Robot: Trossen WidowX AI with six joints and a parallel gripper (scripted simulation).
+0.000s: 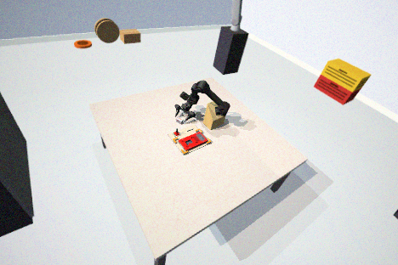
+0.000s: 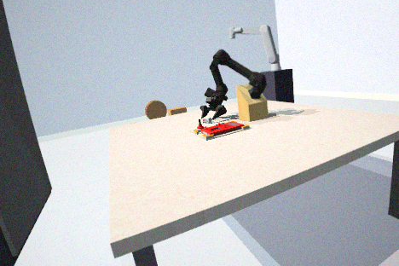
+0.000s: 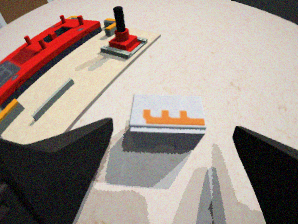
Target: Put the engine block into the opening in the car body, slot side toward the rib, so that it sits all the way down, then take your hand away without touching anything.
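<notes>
Right now the engine block is 10 mm to the left of my gripper tip and 10 mm below it.
</notes>
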